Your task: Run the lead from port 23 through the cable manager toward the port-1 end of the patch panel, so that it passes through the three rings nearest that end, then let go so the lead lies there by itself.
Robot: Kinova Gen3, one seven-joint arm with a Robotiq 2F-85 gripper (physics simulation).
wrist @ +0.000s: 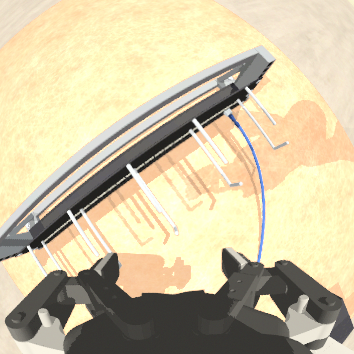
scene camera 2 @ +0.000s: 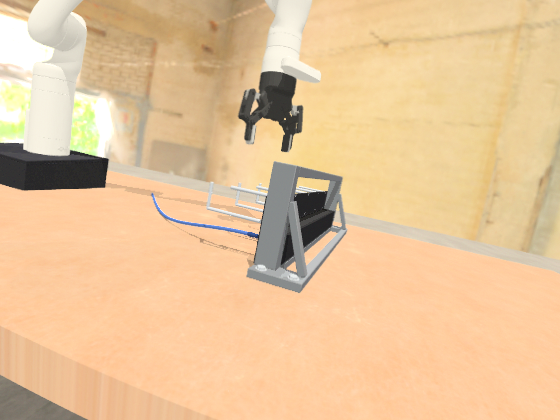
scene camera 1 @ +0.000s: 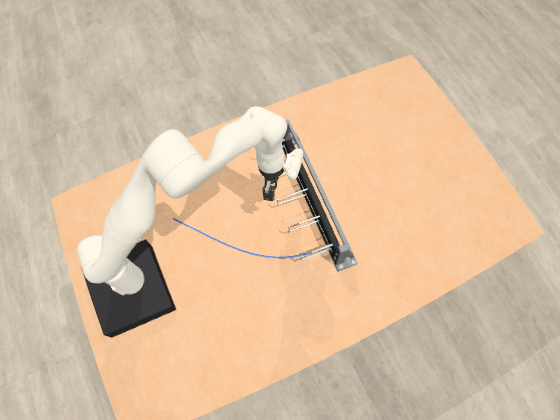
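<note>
The blue lead (scene camera 1: 275, 257) (scene camera 2: 200, 226) (wrist: 263, 215) is plugged into the black patch panel (scene camera 1: 317, 207) (scene camera 2: 305, 235) (wrist: 160, 135) near one end. It curves away from the panel, and its free end points toward the robot base. In the wrist view it leaves between the last two rings, and its far part is hidden behind the right finger. White wire rings (scene camera 1: 304, 226) (scene camera 2: 209, 195) (wrist: 152, 198) stick out along the panel's front; the arm hides some in scene camera 1. My gripper (scene camera 1: 269, 197) (scene camera 2: 268, 146) (wrist: 169, 262) is open and empty, above the rings and apart from the lead.
A grey stand (scene camera 1: 345, 257) (scene camera 2: 276, 215) (wrist: 257, 65) with end posts and a top rail holds the panel. The black base block (scene camera 1: 140, 315) (scene camera 2: 55, 172) carries the arm on the tan table (scene camera 1: 425, 150) (scene camera 2: 150, 310). The finger shadows fall on the table near the rings.
</note>
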